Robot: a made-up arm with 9 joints. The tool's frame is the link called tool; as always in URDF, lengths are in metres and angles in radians. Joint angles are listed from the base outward.
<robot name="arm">
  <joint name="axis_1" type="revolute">
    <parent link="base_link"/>
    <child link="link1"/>
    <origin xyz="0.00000 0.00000 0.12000" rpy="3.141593 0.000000 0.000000"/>
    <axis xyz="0 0 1"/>
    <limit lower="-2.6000" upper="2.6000"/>
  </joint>
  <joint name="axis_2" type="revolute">
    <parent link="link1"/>
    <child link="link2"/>
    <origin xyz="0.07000 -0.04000 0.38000" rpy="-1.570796 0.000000 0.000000"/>
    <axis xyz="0 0 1"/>
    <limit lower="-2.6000" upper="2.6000"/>
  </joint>
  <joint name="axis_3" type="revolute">
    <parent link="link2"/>
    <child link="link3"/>
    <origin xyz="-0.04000 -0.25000 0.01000" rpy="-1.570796 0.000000 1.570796"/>
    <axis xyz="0 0 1"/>
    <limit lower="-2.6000" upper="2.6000"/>
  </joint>
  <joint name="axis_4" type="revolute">
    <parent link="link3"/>
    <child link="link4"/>
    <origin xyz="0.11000 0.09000 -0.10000" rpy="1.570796 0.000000 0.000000"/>
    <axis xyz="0 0 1"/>
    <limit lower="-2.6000" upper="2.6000"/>
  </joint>
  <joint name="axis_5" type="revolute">
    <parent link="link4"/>
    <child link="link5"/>
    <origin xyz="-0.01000 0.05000 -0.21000" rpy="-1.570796 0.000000 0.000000"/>
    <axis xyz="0 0 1"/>
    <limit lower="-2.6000" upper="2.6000"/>
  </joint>
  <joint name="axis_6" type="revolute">
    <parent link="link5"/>
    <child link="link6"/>
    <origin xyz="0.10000 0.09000 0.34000" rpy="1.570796 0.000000 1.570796"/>
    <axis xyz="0 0 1"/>
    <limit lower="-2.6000" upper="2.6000"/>
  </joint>
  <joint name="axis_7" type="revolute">
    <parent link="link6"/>
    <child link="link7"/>
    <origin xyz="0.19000 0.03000 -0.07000" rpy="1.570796 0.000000 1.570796"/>
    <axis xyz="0 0 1"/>
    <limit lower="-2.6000" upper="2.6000"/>
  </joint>
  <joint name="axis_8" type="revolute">
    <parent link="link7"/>
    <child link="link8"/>
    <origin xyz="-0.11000 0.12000 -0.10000" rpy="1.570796 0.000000 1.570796"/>
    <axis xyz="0 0 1"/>
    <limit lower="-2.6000" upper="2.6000"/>
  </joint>
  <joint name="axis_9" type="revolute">
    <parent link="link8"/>
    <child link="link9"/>
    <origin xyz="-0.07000 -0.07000 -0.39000" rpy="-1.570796 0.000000 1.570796"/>
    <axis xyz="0 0 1"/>
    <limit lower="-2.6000" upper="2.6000"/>
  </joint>
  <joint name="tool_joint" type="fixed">
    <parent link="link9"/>
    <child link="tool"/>
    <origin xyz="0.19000 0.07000 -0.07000" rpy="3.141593 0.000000 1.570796"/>
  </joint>
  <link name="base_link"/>
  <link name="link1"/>
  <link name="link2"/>
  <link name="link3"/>
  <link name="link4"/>
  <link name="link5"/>
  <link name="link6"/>
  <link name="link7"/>
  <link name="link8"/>
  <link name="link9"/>
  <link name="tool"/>
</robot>
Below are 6 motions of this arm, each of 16 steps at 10 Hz.
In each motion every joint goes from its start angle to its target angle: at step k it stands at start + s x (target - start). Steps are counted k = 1, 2, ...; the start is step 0. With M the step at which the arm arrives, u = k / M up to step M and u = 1 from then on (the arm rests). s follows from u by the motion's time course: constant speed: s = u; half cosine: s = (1 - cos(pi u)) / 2; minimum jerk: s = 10 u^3 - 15 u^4 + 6 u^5.
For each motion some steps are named. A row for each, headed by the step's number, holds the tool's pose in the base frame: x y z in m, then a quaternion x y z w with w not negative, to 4 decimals.
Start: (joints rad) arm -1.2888 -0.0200 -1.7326 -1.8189 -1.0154 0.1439 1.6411 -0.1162 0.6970
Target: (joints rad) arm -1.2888 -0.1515 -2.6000 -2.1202 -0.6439 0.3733 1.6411 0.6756 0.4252
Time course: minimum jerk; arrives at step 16
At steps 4, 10, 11, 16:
4: 0.7000 -0.1328 0.2938 0.3181 -0.4590 -0.5210 0.6455
10: 1.0158 -0.2594 -0.3184 -0.0343 -0.1246 -0.6644 0.7361
11: 1.0246 -0.2753 -0.4312 -0.0907 -0.0611 -0.6637 0.7400
16: 1.0066 -0.3009 -0.6473 -0.1929 0.0651 -0.6446 0.7369

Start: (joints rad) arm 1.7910 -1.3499 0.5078 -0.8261 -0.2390 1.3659 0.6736 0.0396 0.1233
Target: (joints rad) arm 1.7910 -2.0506 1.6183 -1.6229 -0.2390 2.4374 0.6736 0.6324 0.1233
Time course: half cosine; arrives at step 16
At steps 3, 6, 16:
3: 1.1346 0.1544 0.0280 0.8333 0.3589 0.1910 0.3746
6: 1.1587 0.2065 0.1069 0.8479 0.3083 0.3055 0.3044
16: 1.1078 0.4499 0.2801 0.8986 0.1508 0.3958 0.1146

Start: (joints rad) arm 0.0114 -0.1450 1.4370 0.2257 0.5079 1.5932 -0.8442 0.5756 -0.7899
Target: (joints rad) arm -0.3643 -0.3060 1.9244 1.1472 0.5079 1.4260 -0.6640 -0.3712 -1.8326
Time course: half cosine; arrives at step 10
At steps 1, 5, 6, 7, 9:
1: -0.6105 0.2620 -1.1270 -0.3892 0.3421 0.8540 0.0462
5: -0.5428 -0.2234 -1.0431 0.2924 -0.5046 -0.7384 0.3386
6: -0.4615 -0.3399 -1.0081 0.2556 -0.5466 -0.6645 0.4408
7: -0.3716 -0.4225 -0.9782 0.2206 -0.5793 -0.5870 0.5207
9: -0.2386 -0.4969 -0.9451 0.1729 -0.6145 -0.4741 0.6064

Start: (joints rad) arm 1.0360 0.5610 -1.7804 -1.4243 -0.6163 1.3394 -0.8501 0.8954 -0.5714
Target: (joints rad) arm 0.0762 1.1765 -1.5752 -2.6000 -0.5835 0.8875 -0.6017 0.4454 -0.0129
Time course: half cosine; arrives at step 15
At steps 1, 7, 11, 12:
1: -0.3401 -0.8012 0.0086 0.5019 -0.7071 0.1961 0.4579
7: 0.1918 -0.5170 0.4142 0.6266 -0.2476 0.5080 0.5366
11: 0.2136 0.0787 0.4962 0.4609 0.1781 0.6636 0.5616
12: 0.1681 0.1761 0.4731 0.4063 0.2428 0.6766 0.5640

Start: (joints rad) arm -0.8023 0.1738 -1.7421 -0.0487 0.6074 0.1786 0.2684 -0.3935 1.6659
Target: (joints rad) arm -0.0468 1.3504 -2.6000 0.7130 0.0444 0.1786 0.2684 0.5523 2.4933
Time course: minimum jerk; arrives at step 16
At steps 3, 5, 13, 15, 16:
3: 0.2456 0.2421 -0.0705 0.2129 0.6260 -0.1307 0.7387
5: 0.3173 0.1323 -0.0511 0.3053 0.6086 -0.1725 0.7118
13: 0.4530 -0.4149 -0.1955 0.6047 0.6009 -0.2582 0.4545
15: 0.4573 -0.4328 -0.2028 0.6078 0.6060 -0.2581 0.4435
16: 0.4575 -0.4336 -0.2031 0.6079 0.6062 -0.2581 0.4430

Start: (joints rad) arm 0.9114 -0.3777 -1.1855 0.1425 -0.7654 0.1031 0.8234 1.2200 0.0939
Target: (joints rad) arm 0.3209 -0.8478 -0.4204 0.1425 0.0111 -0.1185 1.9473 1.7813 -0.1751
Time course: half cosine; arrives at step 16
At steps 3, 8, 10, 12, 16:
3: 0.4889 0.0925 0.0988 0.3115 -0.0011 -0.0936 0.9456
8: 0.3530 0.6703 -0.1634 0.1483 0.3213 0.3610 0.8628
10: 0.0949 0.8130 -0.2351 0.1080 0.4320 0.5477 0.7084
12: -0.1533 0.8420 -0.2434 0.0949 0.5044 0.6697 0.5368
16: -0.3631 0.8028 -0.2093 0.0993 0.5543 0.7425 0.3628

